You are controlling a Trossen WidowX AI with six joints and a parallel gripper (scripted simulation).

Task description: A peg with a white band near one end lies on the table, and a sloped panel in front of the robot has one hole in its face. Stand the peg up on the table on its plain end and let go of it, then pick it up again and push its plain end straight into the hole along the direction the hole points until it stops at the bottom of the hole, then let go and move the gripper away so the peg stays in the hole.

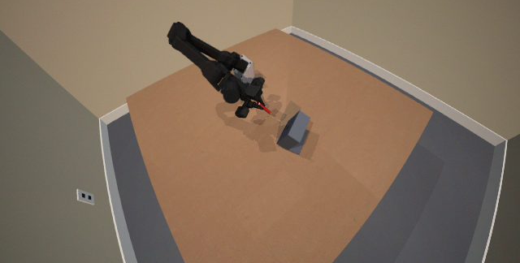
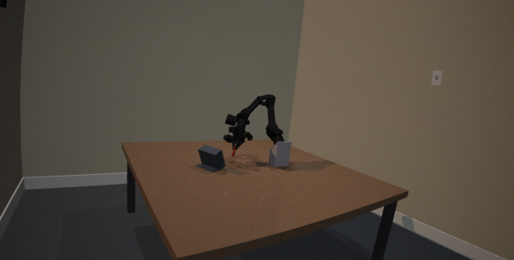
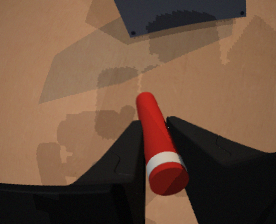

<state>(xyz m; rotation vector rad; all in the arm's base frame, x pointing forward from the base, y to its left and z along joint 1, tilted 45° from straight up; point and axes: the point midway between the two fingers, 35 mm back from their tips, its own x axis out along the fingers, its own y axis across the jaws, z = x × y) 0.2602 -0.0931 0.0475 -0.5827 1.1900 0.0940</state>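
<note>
My gripper tip is now 16 cm short of the grey sloped panel, 3 cm to the right of it and 3 cm above it. Round my gripper tip: flat foot (18 cm ahead, 9 cm below, 4 cm to the left); then red peg (1 cm to the right, 1 cm behind, 1 cm above).
</note>
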